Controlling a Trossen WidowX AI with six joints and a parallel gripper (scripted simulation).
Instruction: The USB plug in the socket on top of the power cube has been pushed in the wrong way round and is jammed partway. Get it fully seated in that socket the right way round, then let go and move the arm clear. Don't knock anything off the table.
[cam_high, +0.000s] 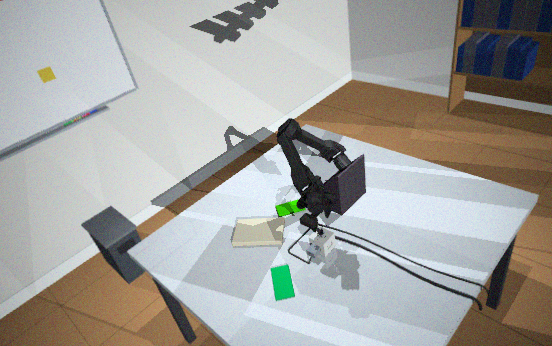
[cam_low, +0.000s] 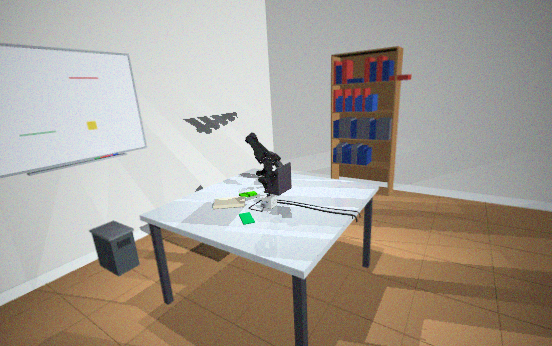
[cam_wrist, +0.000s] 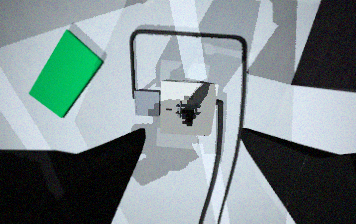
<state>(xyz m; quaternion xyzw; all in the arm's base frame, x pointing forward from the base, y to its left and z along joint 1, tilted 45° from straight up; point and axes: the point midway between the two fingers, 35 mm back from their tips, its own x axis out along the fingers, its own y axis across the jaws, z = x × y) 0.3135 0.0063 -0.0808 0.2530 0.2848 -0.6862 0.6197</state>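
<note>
Now: the dark USB plug 40 mm below my gripper tip. Also, from my gripper tip: beige book (70 mm ahead, 300 mm to the right, 120 mm below); green card (230 mm ahead, 50 mm to the right, 130 mm below).
</note>
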